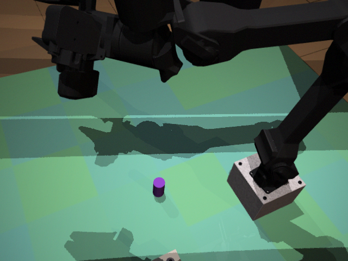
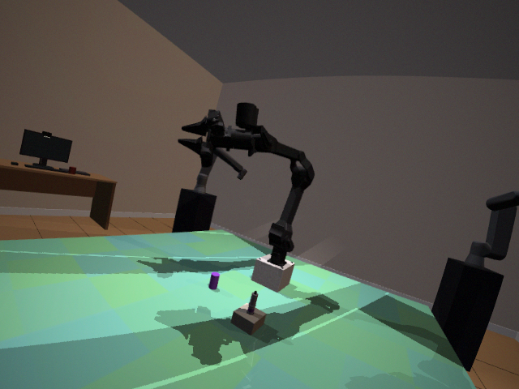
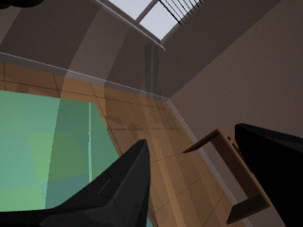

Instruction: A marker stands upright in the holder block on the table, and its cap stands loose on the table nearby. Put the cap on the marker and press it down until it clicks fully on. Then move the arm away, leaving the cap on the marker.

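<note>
The purple cap is 43 cm below my gripper tip, 15 cm behind it and 14 cm to the left of it.
</note>
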